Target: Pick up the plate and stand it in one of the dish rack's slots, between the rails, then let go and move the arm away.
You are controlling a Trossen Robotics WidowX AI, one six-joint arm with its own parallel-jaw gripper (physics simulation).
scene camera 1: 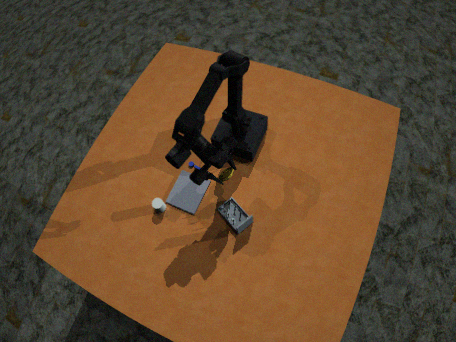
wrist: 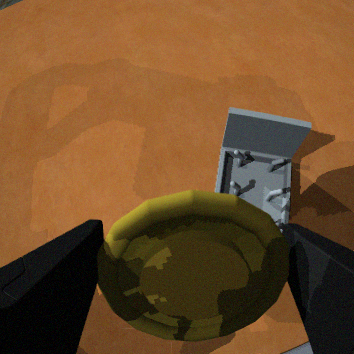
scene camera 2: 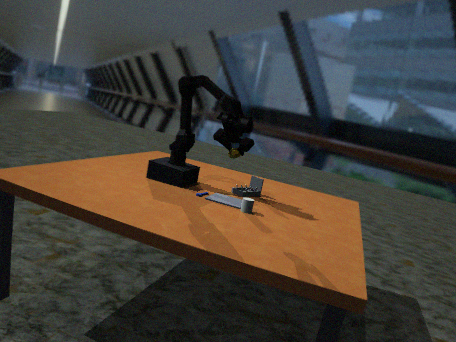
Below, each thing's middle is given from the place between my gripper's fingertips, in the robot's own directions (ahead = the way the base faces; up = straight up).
Right now my hand is 6 cm short of the grey dish rack (wrist: 254, 163), 5 cm to the right of it and 14 cm above it. From my hand the other things lie so: grey mat (scene camera 1: 185, 194) 8 cm ahead, 16 cm to the right, 18 cm below.
